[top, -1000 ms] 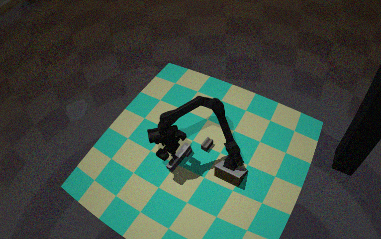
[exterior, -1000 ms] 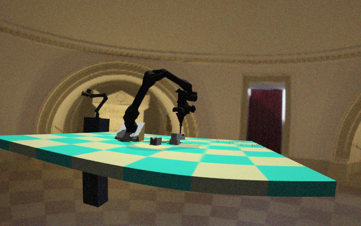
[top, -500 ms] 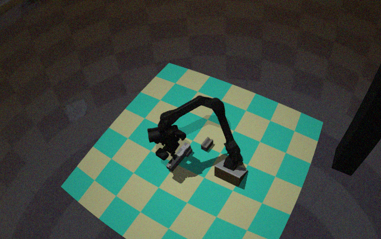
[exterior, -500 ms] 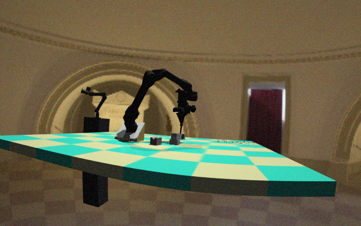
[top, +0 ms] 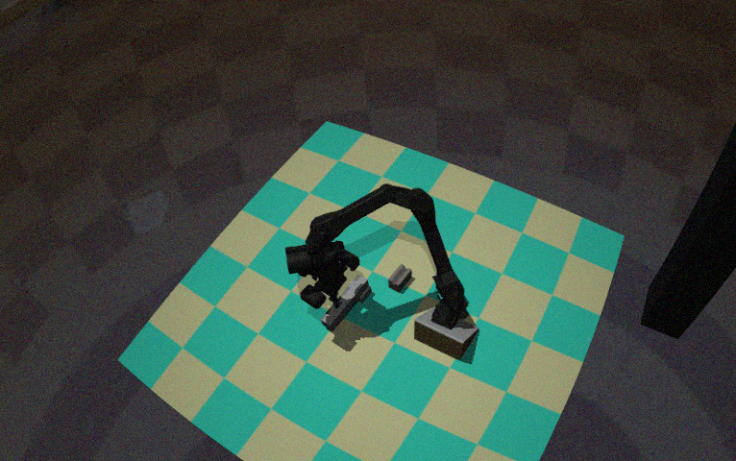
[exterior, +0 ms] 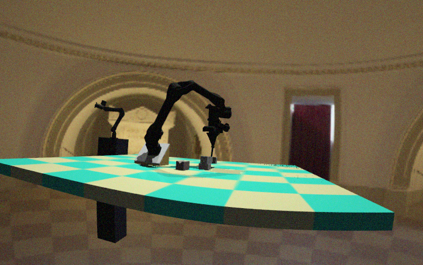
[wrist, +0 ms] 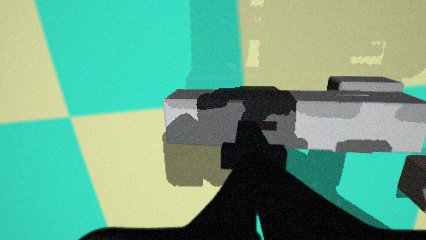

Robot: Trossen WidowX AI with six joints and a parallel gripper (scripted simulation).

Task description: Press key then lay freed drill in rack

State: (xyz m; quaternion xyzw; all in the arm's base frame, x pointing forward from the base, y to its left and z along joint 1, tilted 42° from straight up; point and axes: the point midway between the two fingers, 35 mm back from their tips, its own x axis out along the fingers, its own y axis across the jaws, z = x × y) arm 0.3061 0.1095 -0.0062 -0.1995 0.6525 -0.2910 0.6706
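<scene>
Now: the dark key 30 mm below my gripper tip. Also, from my gripper tip: rack (100 mm behind, 190 mm to the right, 100 mm below); drill (10 mm behind, 60 mm to the right, 70 mm below).
</scene>
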